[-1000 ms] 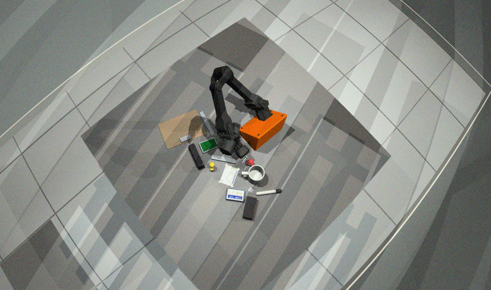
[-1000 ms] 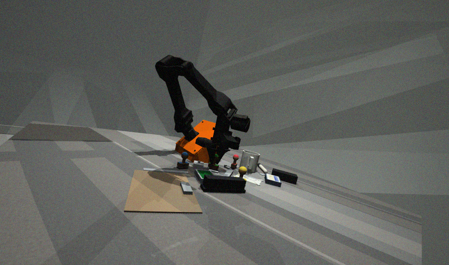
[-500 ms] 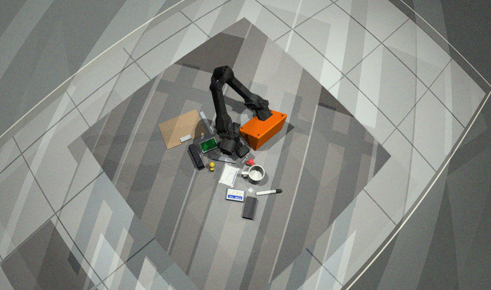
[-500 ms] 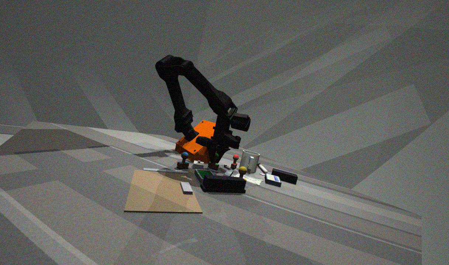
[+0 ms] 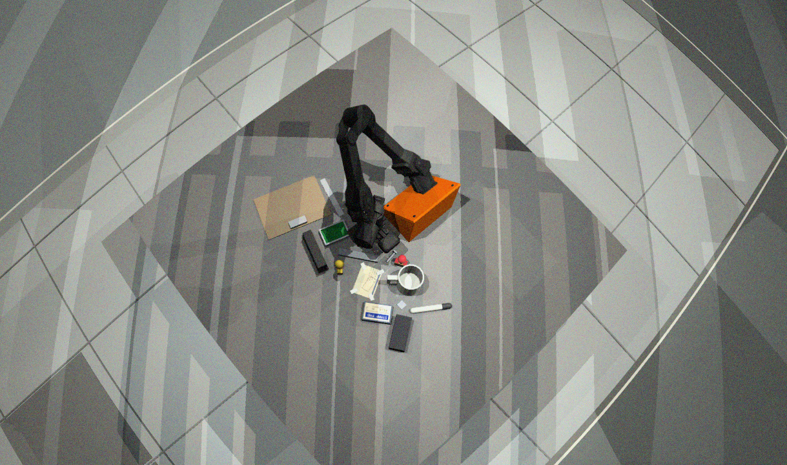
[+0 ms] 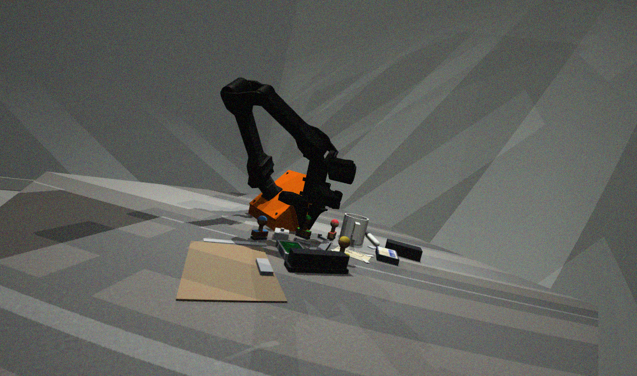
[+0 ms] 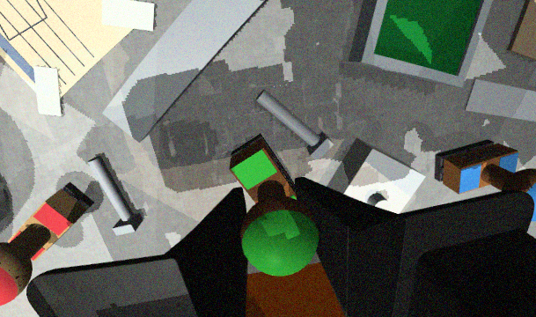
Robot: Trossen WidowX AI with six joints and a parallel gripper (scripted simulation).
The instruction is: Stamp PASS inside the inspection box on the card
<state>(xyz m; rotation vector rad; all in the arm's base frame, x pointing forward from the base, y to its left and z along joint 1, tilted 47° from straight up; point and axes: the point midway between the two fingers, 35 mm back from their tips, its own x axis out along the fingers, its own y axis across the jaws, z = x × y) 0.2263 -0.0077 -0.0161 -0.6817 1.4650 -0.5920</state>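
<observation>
Right now my gripper tip is 9 cm short of the green ink pad, 9 cm to the left of it and 3 cm above it. The rest, counted from my gripper tip: blue-knobbed stamp 1 cm behind, 13 cm to the right, 2 cm below; red stamp 2 cm behind, 13 cm to the left, 1 cm below; green-knobbed stamp right at my gripper tip.
</observation>
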